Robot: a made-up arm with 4 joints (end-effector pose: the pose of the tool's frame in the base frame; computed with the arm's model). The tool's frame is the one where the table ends.
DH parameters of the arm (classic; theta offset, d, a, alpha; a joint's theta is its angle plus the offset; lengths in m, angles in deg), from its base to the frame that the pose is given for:
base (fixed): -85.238 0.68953 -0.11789 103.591
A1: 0 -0.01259 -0.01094 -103.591
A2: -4.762 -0.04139 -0.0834 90
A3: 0 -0.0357 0.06 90
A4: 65.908 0 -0.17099 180
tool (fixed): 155.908 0.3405 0 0
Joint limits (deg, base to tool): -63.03..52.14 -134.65..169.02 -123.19..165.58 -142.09..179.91
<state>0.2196 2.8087 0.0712 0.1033</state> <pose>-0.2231 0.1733 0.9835 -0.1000 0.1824 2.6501</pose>
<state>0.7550 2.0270 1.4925 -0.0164</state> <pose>-0.4562 0.1620 0.6209 -1.4689 -0.7817 2.0085</pose>
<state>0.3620 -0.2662 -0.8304 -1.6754</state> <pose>-0.0856 0.1362 0.9544 0.1746 -0.5339 1.3459</pose>
Working (the frame after each row of the table, in the pose's form):
after base (fixed): -0.0098 0.1175 0.6895 1.4265 -1.3126 -1.0331
after A1: 0.0025 0.1288 0.6887 -0.2644 -0.2873 -1.5559
after A2: 0.0320 0.1881 0.6233 0.8148 -1.6580 -1.1461
after A3: 0.0520 0.1257 0.5993 -1.5743 2.1267 0.2530
after A4: 0.0048 0.2789 0.6588 0.5562 0.0591 -1.3099

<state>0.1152 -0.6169 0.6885 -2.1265</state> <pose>0.1122 0.4749 0.8534 -0.2311 0.8136 1.3766</pose>
Working (the frame after each row of the table, in the pose's form):
after base (fixed): -0.0098 0.1175 0.6895 1.4265 -1.3126 -1.0331
after A1: 0.0018 0.1294 0.6913 -0.0836 -0.0908 -1.5131
after A2: 0.0522 0.1910 0.6431 0.7854 -1.7467 -1.5557
after A3: 0.0526 0.1372 0.6875 1.0575 -2.1889 0.5233
after A4: -0.0157 0.2736 0.6104 -0.8261 -0.0551 -1.1977

